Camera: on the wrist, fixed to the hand. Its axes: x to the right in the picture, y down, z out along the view.
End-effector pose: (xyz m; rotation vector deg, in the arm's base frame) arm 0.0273 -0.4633 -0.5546 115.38 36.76 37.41
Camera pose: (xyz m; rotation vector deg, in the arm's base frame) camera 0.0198 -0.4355 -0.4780 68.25 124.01 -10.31
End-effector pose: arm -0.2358 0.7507 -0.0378 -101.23 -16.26 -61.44
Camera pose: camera -0.2174 0.6711 -0.0437 -48.95 -95.54 -114.33
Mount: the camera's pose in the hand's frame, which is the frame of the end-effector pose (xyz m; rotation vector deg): 0.0280 0.0521 -0.0566 22.11 13.95 -85.26
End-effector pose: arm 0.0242 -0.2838 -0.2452 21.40 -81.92 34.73
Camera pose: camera 0.0396 -0.2048 -0.2305 81.20 -27.90 -18.31
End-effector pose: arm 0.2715 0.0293 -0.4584 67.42 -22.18 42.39
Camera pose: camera 0.2493 0.1007 -0.4250 76.43 48.31 -22.16
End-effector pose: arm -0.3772 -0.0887 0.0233 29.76 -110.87 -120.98
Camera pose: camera -0.3832 -0.1567 0.0684 -98.76 68.55 67.36
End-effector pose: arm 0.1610 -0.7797 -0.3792 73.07 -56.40 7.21
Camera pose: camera 0.1785 -0.7263 -0.3197 114.11 21.67 -39.77
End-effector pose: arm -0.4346 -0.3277 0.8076 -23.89 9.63 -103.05
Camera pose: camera -0.4142 -0.3744 0.7435 -2.23 23.83 170.31
